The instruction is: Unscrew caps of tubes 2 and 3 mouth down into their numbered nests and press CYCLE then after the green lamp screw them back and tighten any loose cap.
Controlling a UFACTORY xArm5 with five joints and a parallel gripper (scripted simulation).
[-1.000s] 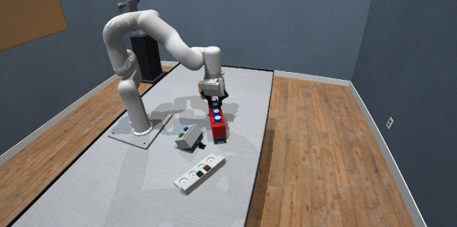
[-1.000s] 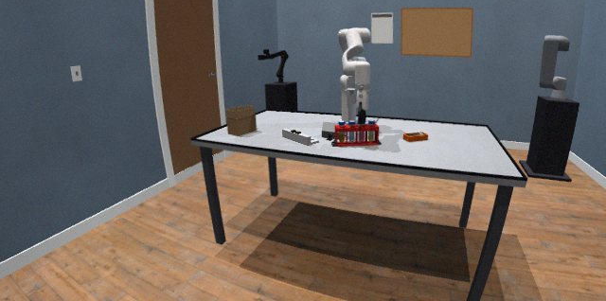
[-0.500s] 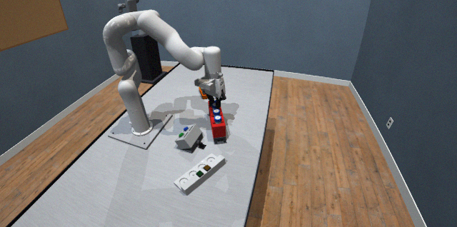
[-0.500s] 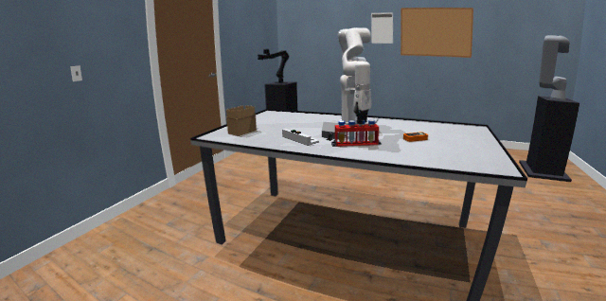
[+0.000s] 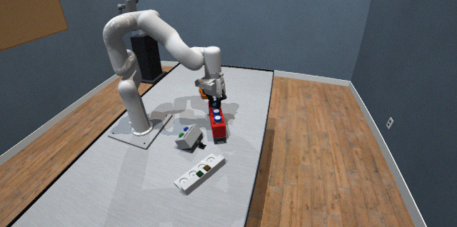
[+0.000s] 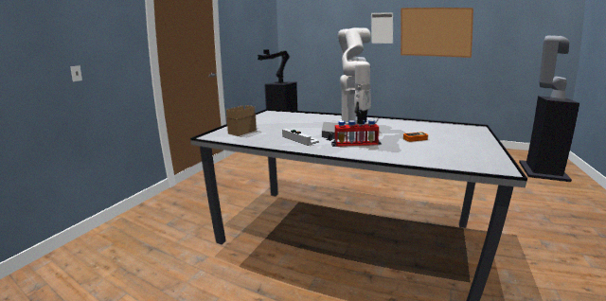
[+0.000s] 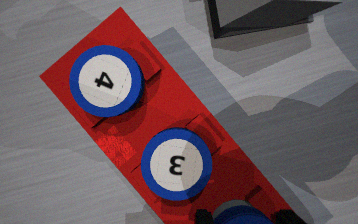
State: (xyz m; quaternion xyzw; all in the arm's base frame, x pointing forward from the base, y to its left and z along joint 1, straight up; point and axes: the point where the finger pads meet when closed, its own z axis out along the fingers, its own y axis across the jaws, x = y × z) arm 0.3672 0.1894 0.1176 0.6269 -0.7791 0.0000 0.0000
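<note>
The blue-rimmed cap lies 10 mm below my hand. Also, from my hand: grey key housing: 80 mm behind, 180 mm to the right, 80 mm below; blue key: 90 mm behind, 160 mm to the right, 60 mm below; green key: 100 mm behind, 200 mm to the right, 60 mm below.
</note>
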